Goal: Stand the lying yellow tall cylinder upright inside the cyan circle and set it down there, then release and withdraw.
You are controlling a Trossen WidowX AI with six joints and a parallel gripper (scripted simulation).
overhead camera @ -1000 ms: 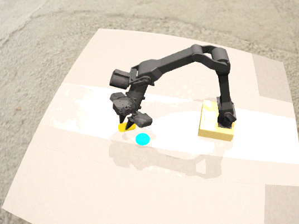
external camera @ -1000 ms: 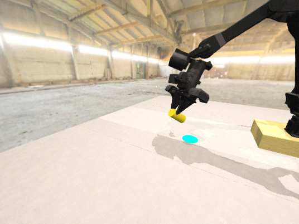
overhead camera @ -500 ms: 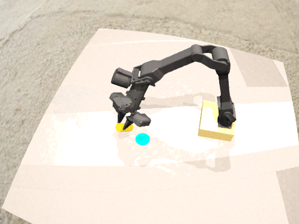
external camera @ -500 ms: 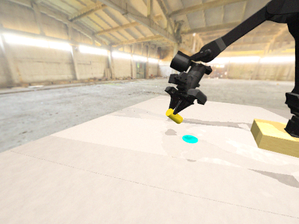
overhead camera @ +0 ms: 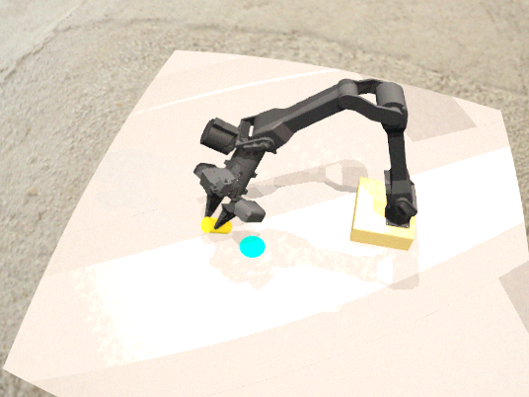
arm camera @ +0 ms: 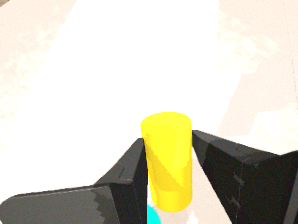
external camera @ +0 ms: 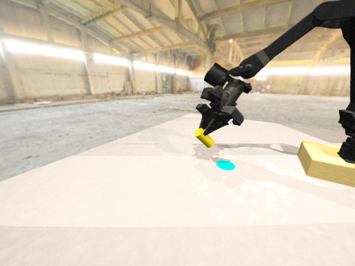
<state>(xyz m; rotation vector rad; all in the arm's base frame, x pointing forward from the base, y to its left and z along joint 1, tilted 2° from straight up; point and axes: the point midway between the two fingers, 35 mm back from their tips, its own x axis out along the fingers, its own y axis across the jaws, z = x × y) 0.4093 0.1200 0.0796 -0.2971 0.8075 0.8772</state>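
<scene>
Now: the cyan circle 110 mm below my gripper tip, 80 mm behind it and 30 mm to the right of it. Also, from my gripper tip: yellow tall cylinder 20 mm below, 10 mm to the right, 10 mm behind.
</scene>
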